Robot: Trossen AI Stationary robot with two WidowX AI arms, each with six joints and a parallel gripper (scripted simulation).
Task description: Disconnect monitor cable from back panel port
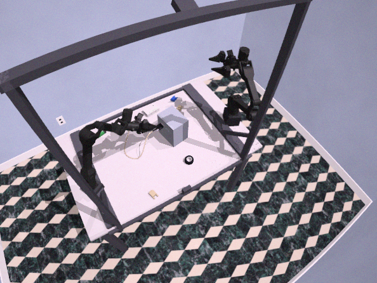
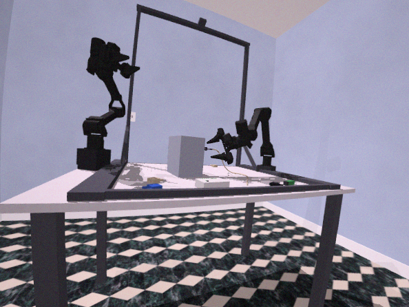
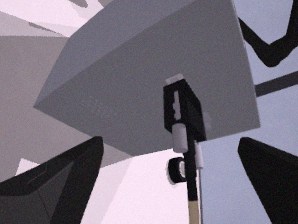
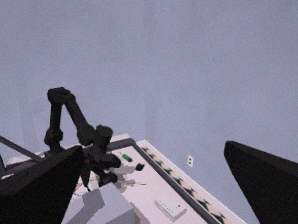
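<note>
The grey box lies 140 mm to the right of my left hand, 50 mm below it and 30 mm behind it.
</note>
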